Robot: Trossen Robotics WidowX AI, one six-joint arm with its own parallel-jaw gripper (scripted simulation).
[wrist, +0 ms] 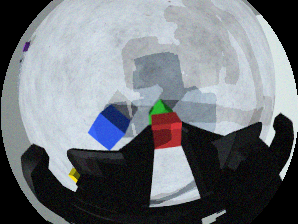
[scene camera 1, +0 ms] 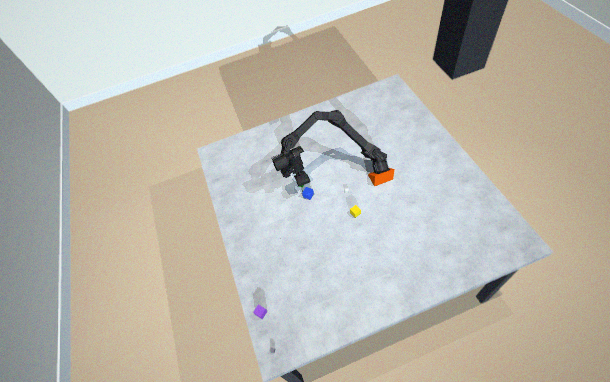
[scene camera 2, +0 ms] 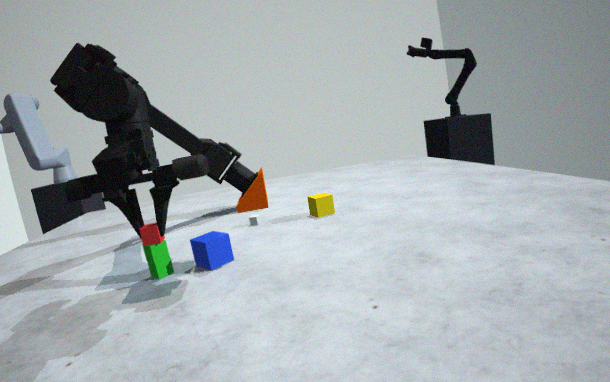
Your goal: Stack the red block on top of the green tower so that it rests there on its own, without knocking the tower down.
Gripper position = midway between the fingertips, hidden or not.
Note:
My gripper (scene camera 2: 153, 237) holds a red block (wrist: 166, 127). Further things: a blue cube (scene camera 2: 211, 250).
The blue cube also shows in the wrist view (wrist: 110, 126). My gripper also shows in the wrist view (wrist: 165, 127). Scene camera 1 misses the red block, which is hidden by my gripper.

